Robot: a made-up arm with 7 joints.
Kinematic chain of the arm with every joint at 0, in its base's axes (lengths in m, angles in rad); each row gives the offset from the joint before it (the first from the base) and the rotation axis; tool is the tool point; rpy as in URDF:
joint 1: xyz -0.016 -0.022 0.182 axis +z
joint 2: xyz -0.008 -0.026 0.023 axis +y
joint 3: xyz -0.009 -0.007 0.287 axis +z
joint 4: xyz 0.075 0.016 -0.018 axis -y
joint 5: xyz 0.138 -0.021 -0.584 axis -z
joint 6: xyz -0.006 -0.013 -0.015 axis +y
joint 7: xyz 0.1 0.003 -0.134 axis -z
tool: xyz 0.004 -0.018 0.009 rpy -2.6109 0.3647 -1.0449
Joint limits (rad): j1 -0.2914..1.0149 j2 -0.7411..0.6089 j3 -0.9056..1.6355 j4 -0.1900..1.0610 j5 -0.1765..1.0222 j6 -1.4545..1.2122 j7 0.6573..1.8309
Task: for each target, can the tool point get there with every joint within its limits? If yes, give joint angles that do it. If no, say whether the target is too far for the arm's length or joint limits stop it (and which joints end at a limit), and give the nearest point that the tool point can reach.
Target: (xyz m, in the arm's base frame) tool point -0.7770 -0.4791 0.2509
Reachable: no: joint limits stop it (at a limit: joint 1, joint 2, joint 3, joint 5, joint 6, joint 7) | nearest point -0.5196 -0.0607 -0.0222 | short by 0.562 m
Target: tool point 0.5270 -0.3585 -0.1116
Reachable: yes | joints 0.1943 0.2417 -0.5692 0.7110 0.6826 0.3020 1.2307
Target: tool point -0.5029 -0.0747 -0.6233
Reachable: no: joint limits stop it (at a limit: joint 1, joint 2, joint 5, joint 7) | nearest point -0.3095 0.0005 -0.2595 | short by 0.419 m
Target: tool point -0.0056 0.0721 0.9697
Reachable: no: joint limits stop it (at a limit: joint 1, joint 2, joint 4, joint 5, joint 6, joint 7) | nearest point 0.1019 0.2599 0.8266 | short by 0.259 m
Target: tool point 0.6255 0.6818 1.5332
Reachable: no: too far | nearest point 0.3333 0.3429 0.8446 | short by 0.821 m
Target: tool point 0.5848 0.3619 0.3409
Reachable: yes | joints -0.0816 -0.3008 0.7506 0.8747 0.5614 -0.0411 1.0882
